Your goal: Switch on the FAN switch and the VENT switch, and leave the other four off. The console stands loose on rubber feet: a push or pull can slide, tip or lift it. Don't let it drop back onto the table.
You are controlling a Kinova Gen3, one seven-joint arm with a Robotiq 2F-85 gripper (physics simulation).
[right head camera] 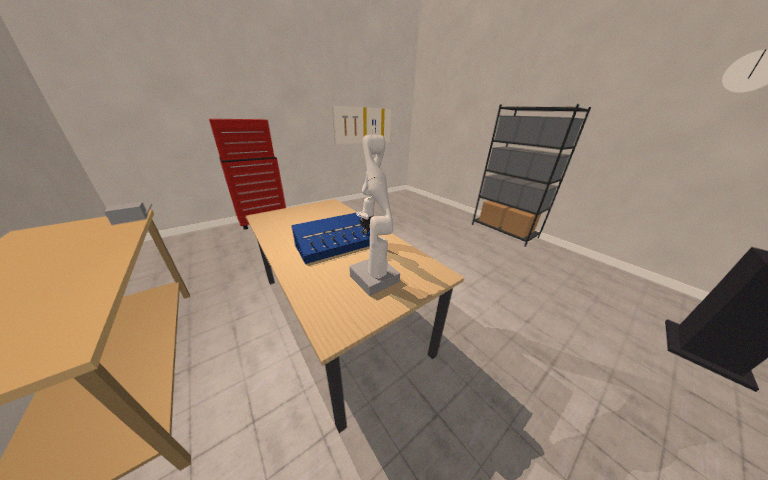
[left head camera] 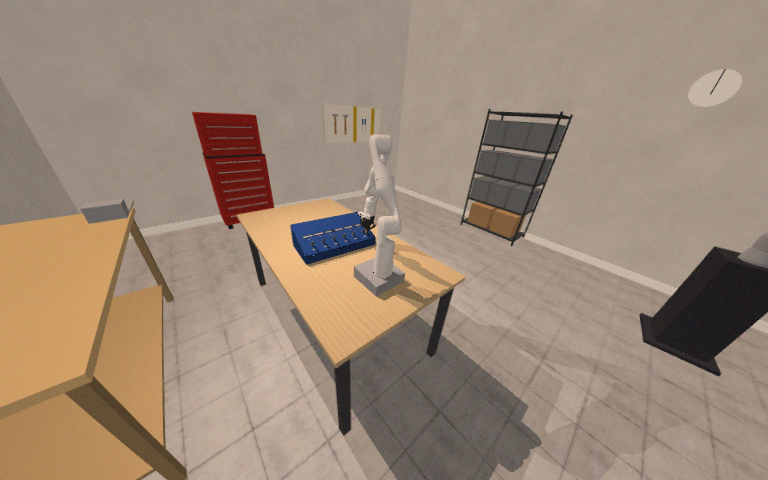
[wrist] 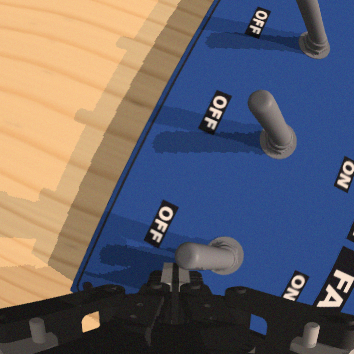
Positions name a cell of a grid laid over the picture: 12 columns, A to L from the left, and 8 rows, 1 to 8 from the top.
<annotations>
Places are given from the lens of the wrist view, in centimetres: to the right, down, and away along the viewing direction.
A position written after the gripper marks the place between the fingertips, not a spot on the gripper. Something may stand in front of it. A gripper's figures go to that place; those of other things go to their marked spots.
gripper (wrist: F7): 0, 6, 16
blue console (wrist: G4): 2, 0, 16
</annotations>
